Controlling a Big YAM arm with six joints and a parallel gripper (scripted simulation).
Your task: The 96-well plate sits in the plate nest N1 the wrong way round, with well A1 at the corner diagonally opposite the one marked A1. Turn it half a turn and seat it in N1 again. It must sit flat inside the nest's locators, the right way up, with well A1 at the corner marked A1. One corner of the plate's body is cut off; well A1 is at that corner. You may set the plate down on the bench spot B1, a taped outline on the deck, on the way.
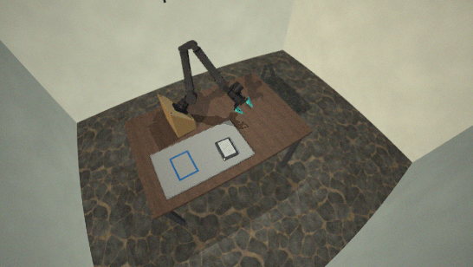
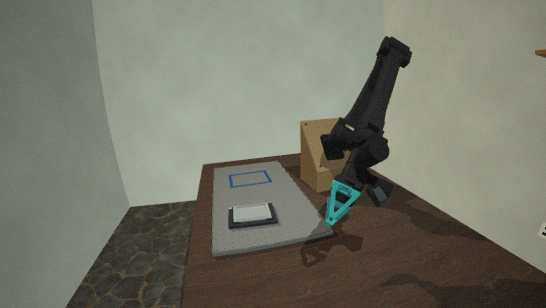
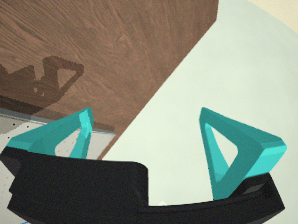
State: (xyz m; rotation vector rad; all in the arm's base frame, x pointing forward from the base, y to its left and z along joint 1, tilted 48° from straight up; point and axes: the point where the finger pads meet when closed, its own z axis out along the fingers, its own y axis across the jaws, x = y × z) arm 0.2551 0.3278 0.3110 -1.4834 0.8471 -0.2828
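The white 96-well plate is 150 mm ahead of my hand, 280 mm to the right of it and 120 mm below it. From my hand the other things lie so: A1 mark: 220 mm ahead, 340 mm to the right, 120 mm below; dark plate nest N1: 150 mm ahead, 280 mm to the right, 130 mm below.
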